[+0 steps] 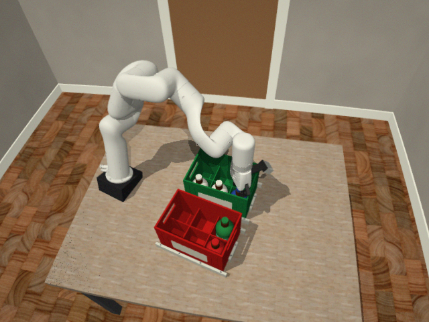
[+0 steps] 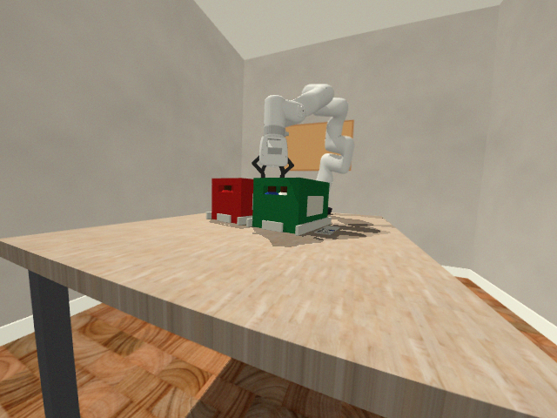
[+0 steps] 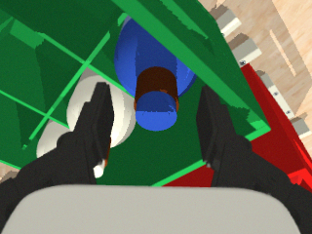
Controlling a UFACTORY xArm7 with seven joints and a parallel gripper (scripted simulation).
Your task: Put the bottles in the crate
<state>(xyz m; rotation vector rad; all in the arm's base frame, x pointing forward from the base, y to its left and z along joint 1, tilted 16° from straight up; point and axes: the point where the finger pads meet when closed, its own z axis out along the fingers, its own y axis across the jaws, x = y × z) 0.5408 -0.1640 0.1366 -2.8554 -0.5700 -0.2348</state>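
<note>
Right now the blue-labelled bottle is 8 cm below my hand. The rest, counted from my hand: white-labelled bottle 9 cm behind, 2 cm to the left, 8 cm below; then green crate 7 cm behind, 7 cm to the left, 8 cm below; then green-labelled bottle 6 cm behind, 14 cm to the right, 8 cm below.
</note>
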